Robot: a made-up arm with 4 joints.
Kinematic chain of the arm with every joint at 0, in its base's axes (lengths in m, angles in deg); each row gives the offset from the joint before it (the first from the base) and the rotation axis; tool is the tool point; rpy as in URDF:
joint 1: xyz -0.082 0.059 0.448 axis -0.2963 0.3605 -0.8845
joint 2: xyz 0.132 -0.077 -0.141 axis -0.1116 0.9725 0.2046
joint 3: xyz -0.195 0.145 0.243 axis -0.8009 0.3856 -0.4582
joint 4: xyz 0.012 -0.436 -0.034 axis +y
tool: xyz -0.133 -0.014 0.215 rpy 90 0 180
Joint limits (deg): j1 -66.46..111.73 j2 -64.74..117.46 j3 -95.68..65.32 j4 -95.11..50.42
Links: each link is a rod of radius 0.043 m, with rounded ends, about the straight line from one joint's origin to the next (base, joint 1, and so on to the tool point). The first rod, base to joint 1, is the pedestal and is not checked.
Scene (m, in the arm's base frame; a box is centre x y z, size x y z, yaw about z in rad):
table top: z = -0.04
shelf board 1: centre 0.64 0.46 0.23 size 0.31 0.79 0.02 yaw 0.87
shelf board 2: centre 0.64 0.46 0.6 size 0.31 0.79 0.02 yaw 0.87
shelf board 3: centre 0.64 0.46 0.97 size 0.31 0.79 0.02 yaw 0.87
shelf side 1: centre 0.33 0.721 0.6 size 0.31 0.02 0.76 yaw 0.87
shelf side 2: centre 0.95 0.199 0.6 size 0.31 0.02 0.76 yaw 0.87
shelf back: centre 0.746 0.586 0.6 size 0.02 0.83 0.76 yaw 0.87
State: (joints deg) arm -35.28 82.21 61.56 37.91
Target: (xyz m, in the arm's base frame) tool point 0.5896 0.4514 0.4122
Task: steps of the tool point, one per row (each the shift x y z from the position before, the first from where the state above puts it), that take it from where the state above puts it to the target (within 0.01 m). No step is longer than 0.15 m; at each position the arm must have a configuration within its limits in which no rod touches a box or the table.
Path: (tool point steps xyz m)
1: 0.0795 -0.1048 -0.0379
2: 0.0556 -0.1146 -0.0352
3: 0.0316 -0.1197 -0.0309
4: 0.0083 -0.1197 -0.0246
5: 0.0247 0.0174 -0.0622
6: 0.0114 0.0342 -0.0748
7: -0.0097 0.1179 -0.0433
8: -0.0383 0.1190 -0.0395
9: -0.0652 0.1084 -0.0346

